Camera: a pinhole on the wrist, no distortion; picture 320 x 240 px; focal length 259.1 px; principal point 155.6 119.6 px. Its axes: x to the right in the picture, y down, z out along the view. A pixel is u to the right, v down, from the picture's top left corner.
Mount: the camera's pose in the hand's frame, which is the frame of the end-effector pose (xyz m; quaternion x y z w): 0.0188 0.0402 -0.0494 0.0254 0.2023 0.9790 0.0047
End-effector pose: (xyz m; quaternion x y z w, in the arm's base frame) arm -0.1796 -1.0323 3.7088 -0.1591 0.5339 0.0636 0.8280
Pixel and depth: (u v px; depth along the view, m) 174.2 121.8 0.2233
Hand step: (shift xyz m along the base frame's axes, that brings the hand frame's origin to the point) 0.1066 0.1708 0.0217
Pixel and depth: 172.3 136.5 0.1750
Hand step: 0.0800 0.1308 0.0096
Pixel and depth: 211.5 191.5 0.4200
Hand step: 0.2848 0.2265 0.1718
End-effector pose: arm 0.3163 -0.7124 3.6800 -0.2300 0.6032 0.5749 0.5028
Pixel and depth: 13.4 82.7 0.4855
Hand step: -0.2475 0.4898 -0.0763
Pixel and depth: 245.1 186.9 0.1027
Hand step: -0.0249 0.0627 0.0457
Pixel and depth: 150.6 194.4 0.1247
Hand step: -0.0320 0.0946 0.0152
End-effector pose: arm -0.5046 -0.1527 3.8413 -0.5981 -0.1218 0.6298 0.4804
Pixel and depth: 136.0 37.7 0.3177
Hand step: -0.2828 -0.0021 -0.1740
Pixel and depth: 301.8 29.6 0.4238
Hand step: -0.4493 -0.2027 -0.0525
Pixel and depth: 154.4 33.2 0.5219
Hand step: -0.4916 -0.0192 -0.2348
